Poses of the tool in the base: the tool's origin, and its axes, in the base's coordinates. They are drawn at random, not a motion.
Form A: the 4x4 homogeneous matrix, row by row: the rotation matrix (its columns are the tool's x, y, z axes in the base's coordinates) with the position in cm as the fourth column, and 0 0 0 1 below. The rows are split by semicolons.
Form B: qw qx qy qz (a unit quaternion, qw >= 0); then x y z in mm. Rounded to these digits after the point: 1 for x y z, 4 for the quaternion.
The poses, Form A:
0.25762 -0.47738 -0.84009 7.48; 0.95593 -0.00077 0.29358 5.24; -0.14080 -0.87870 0.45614 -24.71; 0 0 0 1
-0.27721 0.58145 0.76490 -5.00; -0.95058 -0.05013 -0.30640 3.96; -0.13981 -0.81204 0.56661 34.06; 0 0 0 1
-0.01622 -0.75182 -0.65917 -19.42; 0.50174 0.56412 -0.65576 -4.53; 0.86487 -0.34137 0.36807 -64.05; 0 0 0 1
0.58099 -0.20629 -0.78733 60.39; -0.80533 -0.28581 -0.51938 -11.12; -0.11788 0.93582 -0.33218 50.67; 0 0 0 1
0.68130 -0.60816 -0.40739 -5.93; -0.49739 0.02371 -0.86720 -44.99; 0.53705 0.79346 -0.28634 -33.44; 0 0 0 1
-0.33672 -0.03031 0.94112 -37.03; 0.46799 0.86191 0.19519 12.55; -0.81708 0.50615 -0.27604 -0.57; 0 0 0 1
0.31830 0.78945 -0.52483 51.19; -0.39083 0.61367 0.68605 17.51; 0.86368 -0.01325 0.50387 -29.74; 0 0 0 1
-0.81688 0.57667 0.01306 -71.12; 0.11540 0.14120 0.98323 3.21; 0.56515 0.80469 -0.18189 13.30; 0 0 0 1
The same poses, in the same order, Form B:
0.6544 -0.4478 -0.2671 0.5476 74.8 52.4 -247.1
0.5566 -0.2271 0.4063 -0.6881 -50.0 39.6 340.6
0.6921 0.1136 -0.5505 0.4528 -194.2 -45.3 -640.5
0.4907 0.7414 -0.3411 -0.3052 603.9 -111.2 506.7
0.5955 0.6971 -0.3965 0.0465 -59.3 -449.9 -334.4
0.5588 0.1391 0.7866 0.2229 -370.3 125.5 -5.7
0.7804 -0.2240 -0.4448 -0.3781 511.9 175.1 -297.4
0.1887 -0.2365 -0.7314 -0.6111 -711.2 32.1 133.0

